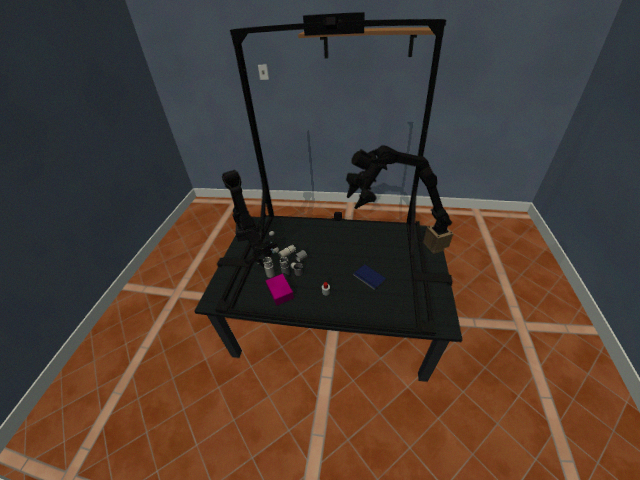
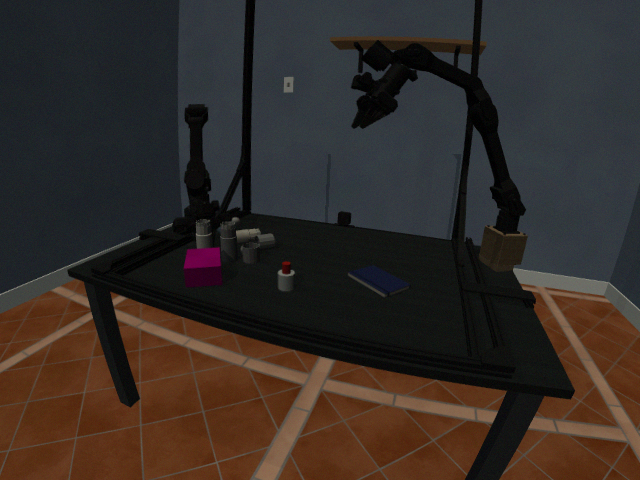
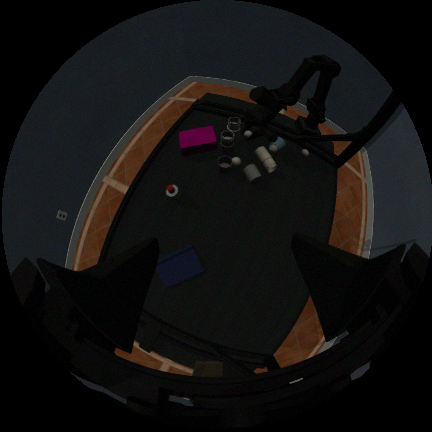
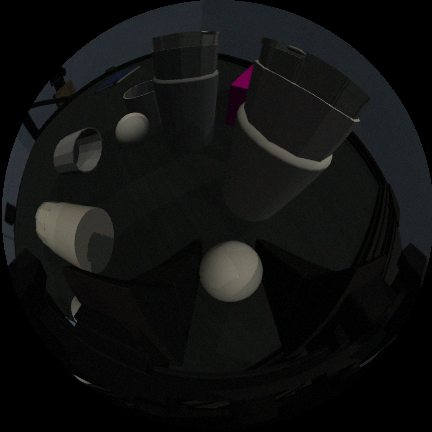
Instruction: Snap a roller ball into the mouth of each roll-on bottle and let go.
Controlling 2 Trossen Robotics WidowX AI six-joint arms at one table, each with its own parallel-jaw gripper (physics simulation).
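Frame: origin at the left arm's base, x right, y ahead, z up, level; metres.
Seen in the pictures: left gripper, fingertip midpoint: (image 1: 351,203) (image 2: 356,127) (image 3: 226,243); right gripper, fingertip midpoint: (image 3: 244,137) (image 4: 228,246); left arm's base, origin of the base link: (image 1: 440,230) (image 2: 506,230); right arm's base, origin of the base link: (image 3: 309,123).
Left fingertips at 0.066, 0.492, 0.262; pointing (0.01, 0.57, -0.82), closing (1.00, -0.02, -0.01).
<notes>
Offsets run from my left fingertips to a thing's middle, as dx, dy, dz.
Several grey roll-on bottles stand or lie in a cluster at the table's left: two upright bottles {+0.038, +0.339, -0.324} (image 4: 185,92) {+0.068, +0.416, -0.324} (image 4: 289,132) (image 1: 270,267) (image 2: 204,233), and a pale one {+0.176, +0.299, -0.355} (image 4: 72,235) (image 2: 253,234) on its side. My right gripper (image 4: 228,246) is down at the table behind the cluster and shut on a white roller ball {+0.130, +0.424, -0.360} (image 4: 230,278) (image 3: 247,132). A second ball {+0.066, +0.290, -0.360} (image 4: 132,127) (image 3: 235,160) lies loose beside an open bottle. My left gripper (image 1: 361,195) (image 2: 366,119) (image 3: 226,243) is open and empty, high above the table's back middle.
A magenta box {-0.067, +0.396, -0.353} (image 1: 279,289) (image 2: 203,267) (image 3: 197,138) lies in front of the bottles. A small white cylinder with a red top {-0.145, +0.186, -0.346} (image 1: 326,288) (image 2: 286,276) (image 3: 171,189) stands mid-table. A blue book {-0.136, -0.048, -0.372} (image 1: 369,276) (image 2: 378,280) (image 3: 179,266) lies to the right. Black frame posts (image 1: 251,119) rise at the table's back.
</notes>
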